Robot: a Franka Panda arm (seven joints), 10 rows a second.
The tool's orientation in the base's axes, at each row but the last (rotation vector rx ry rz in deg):
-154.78 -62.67 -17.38
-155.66 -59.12 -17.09
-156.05 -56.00 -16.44
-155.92 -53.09 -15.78
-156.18 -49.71 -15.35
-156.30 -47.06 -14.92
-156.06 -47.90 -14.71
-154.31 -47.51 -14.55
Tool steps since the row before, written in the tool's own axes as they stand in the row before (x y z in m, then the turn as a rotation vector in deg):
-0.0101 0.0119 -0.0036 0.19 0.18 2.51
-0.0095 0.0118 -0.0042 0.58 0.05 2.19
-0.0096 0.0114 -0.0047 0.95 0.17 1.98
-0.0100 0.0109 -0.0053 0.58 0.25 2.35
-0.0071 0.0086 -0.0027 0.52 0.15 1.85
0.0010 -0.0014 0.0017 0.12 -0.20 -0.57
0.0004 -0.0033 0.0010 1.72 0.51 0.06
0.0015 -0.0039 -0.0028 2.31 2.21 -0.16
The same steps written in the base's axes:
0.0009 -0.0160 -0.0006 0.54 0.68 -2.37
0.0005 -0.0157 -0.0001 0.70 0.93 -1.95
-0.0004 -0.0156 0.0003 1.04 1.00 -1.67
-0.0016 -0.0156 0.0005 0.83 0.84 -2.13
-0.0009 -0.0114 -0.0009 0.68 0.73 -1.65
0.0002 0.0022 -0.0011 -0.07 0.04 0.61
-0.0015 0.0031 -0.0001 1.70 0.51 0.26
-0.0012 0.0029 0.0039 3.14 -0.59 0.21

